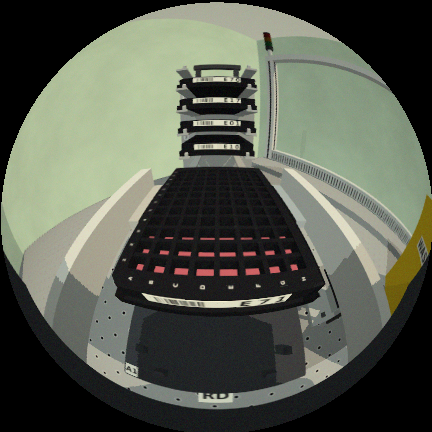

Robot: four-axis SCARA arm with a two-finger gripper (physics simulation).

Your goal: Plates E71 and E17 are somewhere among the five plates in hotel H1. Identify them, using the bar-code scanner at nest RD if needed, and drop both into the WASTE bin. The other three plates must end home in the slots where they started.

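Frame: origin at the arm's base, x ahead, y left, z up, level; millimetres.
Seen in the pictures: gripper, fingertip midpoint: (216, 176).
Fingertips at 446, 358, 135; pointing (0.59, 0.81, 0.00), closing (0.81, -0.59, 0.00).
A point is followed by its place in that frame, as x, y, z.
Black plate E71 (216, 283) @(399, 293, 131), with pink in its nearest rows of wells, lies level between the two fingers. Its label faces me. My gripper (216, 176) @(446, 358, 135) is shut on its long sides. Below the plate is the dark nest RD (210, 355) @(380, 274, 73), with its RD sign at the front; the plate hangs above it. Hotel H1 (183, 114) @(509, 551, 195) stands straight ahead and holds plate E17 (216, 101) @(485, 412, 200), with a plate (216, 80) @(485, 412, 229) that seems to read E70 above it, and plates E01 (216, 124) @(485, 412, 172) and E10 (216, 147) @(485, 412, 145) below. The lowest slot is largely hidden behind E71. The yellow WASTE bin (406, 267) shows partly at the right edge.
A perforated deck (107, 335) @(275, 339, 13) lies below, with a small A1 sign (131, 369) at the nest's left. A framed window panel (272, 110) @(1004, 691, 262) and a vent strip (340, 187) @(1004, 315, 22) run along the right. A signal light (268, 42) @(1010, 692, 737) stands at the top right.
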